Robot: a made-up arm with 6 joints. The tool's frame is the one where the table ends. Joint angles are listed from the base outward.
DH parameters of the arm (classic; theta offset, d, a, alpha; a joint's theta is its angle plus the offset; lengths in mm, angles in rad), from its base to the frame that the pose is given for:
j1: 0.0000 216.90 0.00 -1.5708
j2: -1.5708 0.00 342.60 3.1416
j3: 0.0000 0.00 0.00 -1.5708
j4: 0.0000 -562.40 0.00 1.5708
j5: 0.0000 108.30 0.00 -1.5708
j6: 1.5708 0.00 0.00 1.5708
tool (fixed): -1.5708 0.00 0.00 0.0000
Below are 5 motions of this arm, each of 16 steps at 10 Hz.
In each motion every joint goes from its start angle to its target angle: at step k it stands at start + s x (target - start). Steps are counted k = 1, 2, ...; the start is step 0. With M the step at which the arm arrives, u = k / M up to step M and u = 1 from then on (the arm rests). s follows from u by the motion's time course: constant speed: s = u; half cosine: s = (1 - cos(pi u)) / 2; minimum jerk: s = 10 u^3 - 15 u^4 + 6 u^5.
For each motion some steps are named. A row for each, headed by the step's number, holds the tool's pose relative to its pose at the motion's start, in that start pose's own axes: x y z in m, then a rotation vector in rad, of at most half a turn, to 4 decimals.
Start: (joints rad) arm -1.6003 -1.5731 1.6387 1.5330 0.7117 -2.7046
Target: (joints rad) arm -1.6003 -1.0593 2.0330 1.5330 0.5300 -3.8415
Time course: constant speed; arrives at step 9
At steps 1, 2, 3, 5, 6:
1: -0.0010 -0.0246 -0.0110 0.1349 -0.0156 -0.0170
2: -0.0030 -0.0487 -0.0226 0.2695 -0.0332 -0.0322
3: -0.0058 -0.0724 -0.0349 0.4039 -0.0530 -0.0455
5: -0.0142 -0.1179 -0.0613 0.6716 -0.0982 -0.0657
6: -0.0197 -0.1397 -0.0753 0.8050 -0.1235 -0.0724

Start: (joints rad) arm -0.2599 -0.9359 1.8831 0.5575 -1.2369 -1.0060
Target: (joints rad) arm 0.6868 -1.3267 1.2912 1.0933 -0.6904 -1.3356
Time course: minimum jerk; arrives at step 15
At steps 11, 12, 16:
11: 0.2414 -0.5754 0.1916 0.5682 -0.2152 -0.3006
12: 0.2518 -0.6233 0.1856 0.5969 -0.2233 -0.3208
16: 0.2600 -0.6666 0.1777 0.6219 -0.2295 -0.3384

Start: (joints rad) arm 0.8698 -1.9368 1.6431 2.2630 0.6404 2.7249
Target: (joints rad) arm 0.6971 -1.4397 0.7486 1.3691 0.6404 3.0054
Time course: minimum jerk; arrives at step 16
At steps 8, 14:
8: 0.1175 -0.4133 -0.1453 0.5619 0.2990 -0.3284
14: -0.0131 -0.7838 -0.3735 1.0744 0.3212 -0.7376

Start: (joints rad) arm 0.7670 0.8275 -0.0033 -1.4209 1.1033 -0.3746
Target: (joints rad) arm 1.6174 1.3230 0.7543 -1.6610 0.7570 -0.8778
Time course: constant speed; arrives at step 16
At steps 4, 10, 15, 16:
4: -0.0979 0.0074 -0.1046 0.1520 0.2562 0.0139
10: -0.2974 -0.0196 -0.2148 0.3444 0.6564 -0.0543
15: -0.4904 -0.0779 -0.2462 0.4585 0.9885 -0.1965
16: -0.5297 -0.0932 -0.2449 0.4749 1.0532 -0.2344

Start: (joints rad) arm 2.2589 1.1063 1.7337 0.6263 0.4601 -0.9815
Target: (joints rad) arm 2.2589 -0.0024 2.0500 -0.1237 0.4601 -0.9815
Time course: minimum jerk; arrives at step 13
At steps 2, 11, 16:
2: 0.0098 0.0081 0.0290 0.0087 -0.0438 0.0106
11: -0.2286 0.4211 0.8749 0.3811 -1.2536 0.8014
16: -0.2507 0.4348 0.8912 0.3918 -1.2795 0.8385

